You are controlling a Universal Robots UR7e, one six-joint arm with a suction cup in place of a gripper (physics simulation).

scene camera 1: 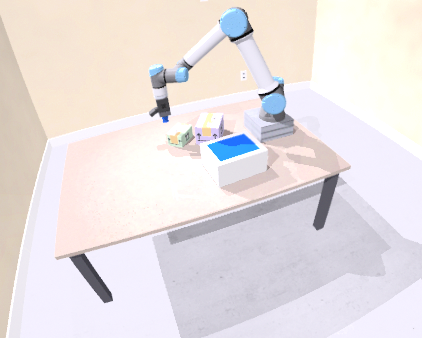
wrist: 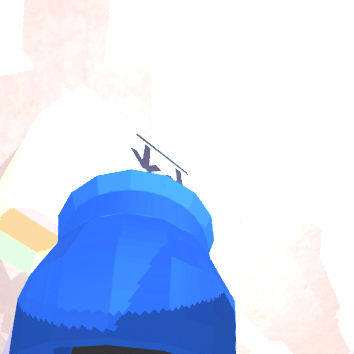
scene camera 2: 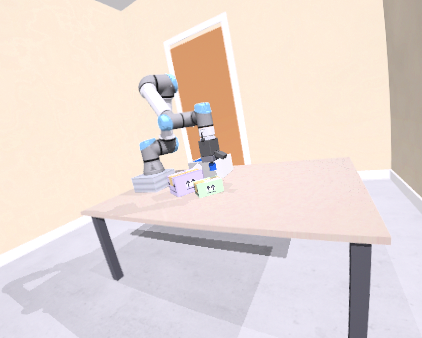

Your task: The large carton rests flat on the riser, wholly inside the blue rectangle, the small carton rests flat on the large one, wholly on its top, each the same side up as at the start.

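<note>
The small carton (scene camera 1: 179, 136) (scene camera 2: 209, 187) is pale green with orange tape and up arrows, and stands flat on the table. Its green edge and tape also show at the left of the wrist view, partly washed out. The large carton (scene camera 1: 209, 127) (scene camera 2: 185, 183) is lilac with yellow tape and stands flat on the table beside the small one. The white riser (scene camera 1: 242, 171) (scene camera 2: 225, 166) bears the blue rectangle (scene camera 1: 234, 147), with no carton on it. My gripper (scene camera 1: 165, 120) (scene camera 2: 213, 167) (wrist: 132, 192) is open, its blue suction cup pointing down a little above the small carton, holding nothing.
The arm's grey base block (scene camera 1: 270, 131) (scene camera 2: 152, 182) stands on the table (scene camera 1: 115, 190) (scene camera 2: 295, 200) beyond the large carton. The riser stands close to the large carton, nearer the table's front edge in scene camera 1.
</note>
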